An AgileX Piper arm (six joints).
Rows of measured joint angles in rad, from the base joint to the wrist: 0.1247, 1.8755, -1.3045, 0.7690, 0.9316, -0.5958; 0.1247, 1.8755, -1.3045, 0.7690, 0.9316, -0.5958; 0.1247, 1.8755, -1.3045, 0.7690, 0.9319, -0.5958; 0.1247, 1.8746, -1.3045, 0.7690, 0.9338, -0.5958; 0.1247, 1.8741, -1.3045, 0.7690, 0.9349, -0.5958; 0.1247, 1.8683, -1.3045, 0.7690, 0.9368, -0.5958; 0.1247, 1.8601, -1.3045, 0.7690, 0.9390, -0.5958; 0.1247, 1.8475, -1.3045, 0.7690, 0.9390, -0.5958; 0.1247, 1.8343, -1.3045, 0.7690, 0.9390, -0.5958; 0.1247, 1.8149, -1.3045, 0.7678, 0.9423, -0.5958; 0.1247, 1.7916, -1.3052, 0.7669, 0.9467, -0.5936; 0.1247, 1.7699, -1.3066, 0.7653, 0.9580, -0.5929; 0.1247, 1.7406, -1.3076, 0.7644, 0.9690, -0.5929; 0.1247, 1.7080, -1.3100, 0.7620, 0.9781, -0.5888; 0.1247, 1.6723, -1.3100, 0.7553, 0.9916, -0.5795; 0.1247, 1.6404, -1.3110, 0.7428, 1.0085, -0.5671; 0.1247, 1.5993, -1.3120, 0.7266, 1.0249, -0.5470; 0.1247, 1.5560, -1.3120, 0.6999, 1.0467, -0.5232
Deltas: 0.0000, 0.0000, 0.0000, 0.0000, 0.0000, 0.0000; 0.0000, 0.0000, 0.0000, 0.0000, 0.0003, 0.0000; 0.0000, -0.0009, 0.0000, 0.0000, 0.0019, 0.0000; 0.0000, -0.0005, 0.0000, 0.0000, 0.0011, 0.0000; 0.0000, -0.0058, 0.0000, 0.0000, 0.0019, 0.0000; 0.0000, -0.0082, 0.0000, 0.0000, 0.0022, 0.0000; 0.0000, -0.0126, 0.0000, 0.0000, 0.0000, 0.0000; 0.0000, -0.0132, 0.0000, 0.0000, 0.0000, 0.0000; 0.0000, -0.0194, 0.0000, -0.0012, 0.0033, 0.0000; 0.0000, -0.0233, -0.0007, -0.0009, 0.0044, 0.0022; 0.0000, -0.0217, -0.0014, -0.0016, 0.0113, 0.0007; 0.0000, -0.0293, -0.0010, -0.0009, 0.0110, 0.0000; 0.0000, -0.0326, -0.0024, -0.0024, 0.0091, 0.0041; 0.0000, -0.0357, 0.0000, -0.0067, 0.0135, 0.0093; 0.0000, -0.0319, -0.0010, -0.0125, 0.0169, 0.0124; 0.0000, -0.0411, -0.0010, -0.0162, 0.0164, 0.0201; 0.0000, -0.0433, 0.0000, -0.0267, 0.0218, 0.0238
